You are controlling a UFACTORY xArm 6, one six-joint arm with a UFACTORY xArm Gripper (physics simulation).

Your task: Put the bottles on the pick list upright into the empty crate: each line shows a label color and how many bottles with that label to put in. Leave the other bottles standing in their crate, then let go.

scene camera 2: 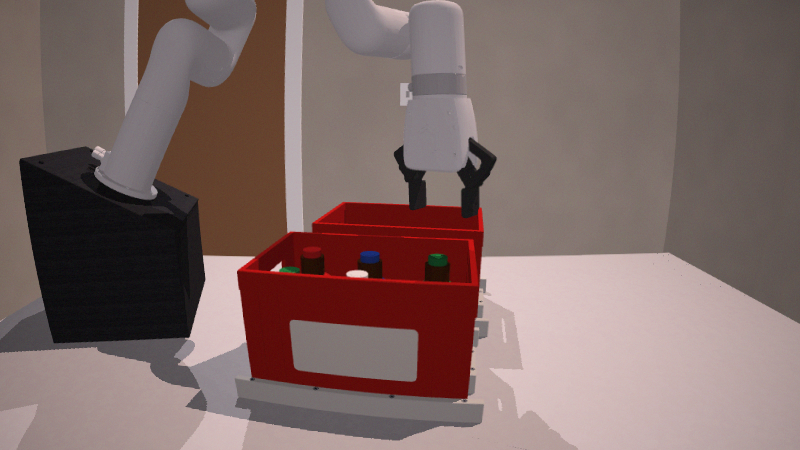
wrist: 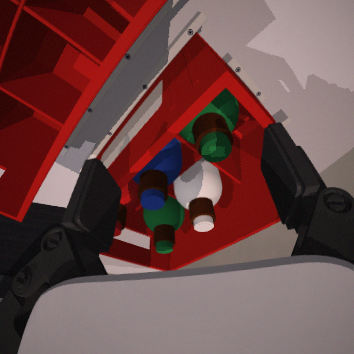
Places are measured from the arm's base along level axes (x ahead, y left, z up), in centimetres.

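Pixels of known places: gripper, fingertip midpoint: (scene camera 2: 443, 212) (wrist: 182, 160); arm's base at its link origin: (scene camera 2: 125, 184).
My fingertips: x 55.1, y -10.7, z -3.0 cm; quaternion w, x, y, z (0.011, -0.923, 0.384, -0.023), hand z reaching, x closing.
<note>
Ahead of a thing's pixels: the offset from my fingertips to its middle. Level surfaces: height alone.
The red bottle crate @(dx -10.6, dy -7.3, dz -12.6 cm) (scene camera 2: 358, 302) (wrist: 252, 102) holds upright bottles: a red-capped one @(dx -18.5, dy -1.1, dz -12.8 cm) (scene camera 2: 312, 264) (wrist: 117, 231) partly behind a finger, a blue one @(dx -10.2, dy -3.1, dz -12.8 cm) (scene camera 2: 369, 265) (wrist: 153, 184), a green one @(dx -1.2, dy -4.5, dz -12.8 cm) (scene camera 2: 437, 269) (wrist: 212, 135), another green one @(dx -20.1, dy -10.0, dz -12.8 cm) (scene camera 2: 289, 270) (wrist: 164, 234) and a white one @(dx -11.7, dy -11.2, dz -12.8 cm) (scene camera 2: 356, 274) (wrist: 202, 205). The other red crate @(dx -4.5, dy +15.8, dz -12.6 cm) (scene camera 2: 341, 227) (wrist: 72, 125) stands behind it in the scene view; the compartments visible in the wrist view are empty. My gripper (scene camera 2: 443, 211) (wrist: 182, 160) is open and empty, its fingertips near the rear crate's rim height in the scene view. The pick list does not show.
Pale rails (scene camera 2: 358, 398) (wrist: 185, 37) run along the crates' bases. The arm's black pedestal (scene camera 2: 111, 263) stands at the left. Both crates have raised walls, and the table @(dz -21.3 cm) (scene camera 2: 615, 347) extends to their right in the scene view.
</note>
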